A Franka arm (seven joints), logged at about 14 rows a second.
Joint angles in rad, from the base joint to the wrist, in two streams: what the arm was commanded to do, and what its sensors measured. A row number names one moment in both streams.
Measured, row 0: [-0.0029, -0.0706, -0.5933, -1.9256, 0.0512, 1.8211, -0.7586]
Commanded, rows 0 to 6: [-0.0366, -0.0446, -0.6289, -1.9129, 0.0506, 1.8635, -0.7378]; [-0.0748, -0.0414, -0.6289, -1.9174, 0.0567, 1.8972, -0.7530]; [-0.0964, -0.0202, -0.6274, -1.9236, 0.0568, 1.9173, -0.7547]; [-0.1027, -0.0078, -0.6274, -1.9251, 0.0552, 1.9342, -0.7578]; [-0.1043, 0.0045, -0.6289, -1.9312, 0.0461, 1.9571, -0.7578]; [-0.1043, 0.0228, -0.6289, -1.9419, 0.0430, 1.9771, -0.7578]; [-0.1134, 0.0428, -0.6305, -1.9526, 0.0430, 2.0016, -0.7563]
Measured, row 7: [-0.1054, 0.0006, -0.6323, -1.9428, 0.0512, 1.9572, -0.7604]
